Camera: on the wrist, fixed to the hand. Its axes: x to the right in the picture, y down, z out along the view.
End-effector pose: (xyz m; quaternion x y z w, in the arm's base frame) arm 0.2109 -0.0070 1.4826 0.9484 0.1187 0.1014 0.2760
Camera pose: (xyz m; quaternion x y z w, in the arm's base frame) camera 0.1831 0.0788 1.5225 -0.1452 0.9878 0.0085 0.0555
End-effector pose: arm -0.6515 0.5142 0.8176 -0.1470 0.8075 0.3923 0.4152
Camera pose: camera -0.6693 0.4172 0.8171 -0.8831 -0.0218 -0.4468 0.1415
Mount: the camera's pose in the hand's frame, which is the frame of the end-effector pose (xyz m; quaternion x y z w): 0.0027 -0.0532 -0.0830 -0.0064 -0.2888 0.9574 0.0043
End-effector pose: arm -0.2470 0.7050 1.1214 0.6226 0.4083 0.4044 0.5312
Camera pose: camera -0.3281 0.7405 1.0778 -0.5069 0.7503 -0.3331 0.2630
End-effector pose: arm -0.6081 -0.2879 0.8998 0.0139 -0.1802 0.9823 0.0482
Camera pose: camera -0.6063 -0.2087 0.8411 -0.1109 0.0343 -0.0452 0.9922
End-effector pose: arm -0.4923 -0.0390 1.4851 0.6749 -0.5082 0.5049 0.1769
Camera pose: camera -0.4880 0.0444 1.5375 0.3390 0.7026 0.0266 0.6251
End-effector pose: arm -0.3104 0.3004 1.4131 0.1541 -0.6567 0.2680 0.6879
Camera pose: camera -0.2119 0.3046 1.4157 0.5550 0.3507 -0.6110 0.4423
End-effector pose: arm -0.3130 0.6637 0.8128 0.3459 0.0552 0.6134 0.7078
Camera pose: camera -0.3099 0.7007 0.7214 -0.2270 0.5393 -0.5807 0.5661
